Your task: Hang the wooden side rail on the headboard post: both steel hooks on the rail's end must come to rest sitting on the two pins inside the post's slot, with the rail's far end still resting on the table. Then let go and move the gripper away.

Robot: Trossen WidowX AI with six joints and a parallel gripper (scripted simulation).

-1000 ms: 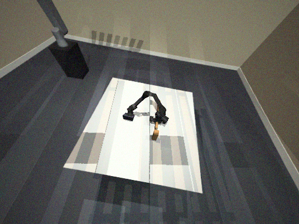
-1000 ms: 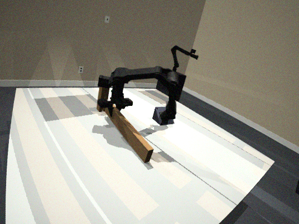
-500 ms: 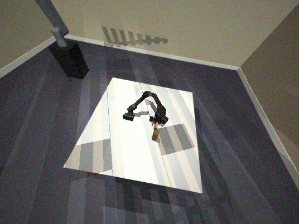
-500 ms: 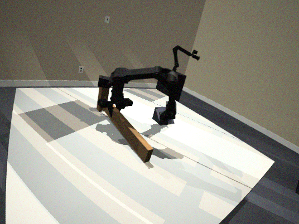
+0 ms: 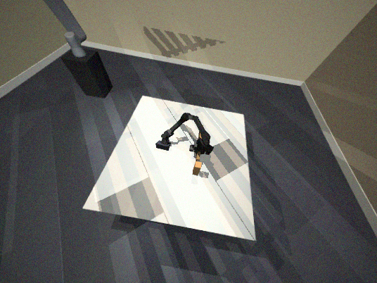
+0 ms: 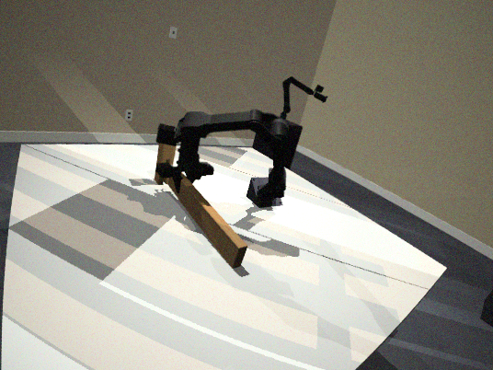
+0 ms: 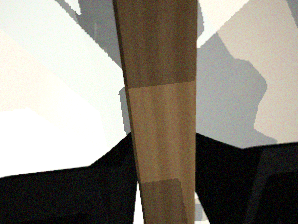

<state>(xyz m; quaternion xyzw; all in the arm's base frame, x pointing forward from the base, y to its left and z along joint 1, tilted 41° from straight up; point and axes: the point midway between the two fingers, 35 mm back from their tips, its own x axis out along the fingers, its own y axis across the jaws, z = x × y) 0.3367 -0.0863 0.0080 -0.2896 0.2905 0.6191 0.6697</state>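
My gripper tip is 10 mm past the headboard post, 170 mm to the left of it and 40 mm below it.
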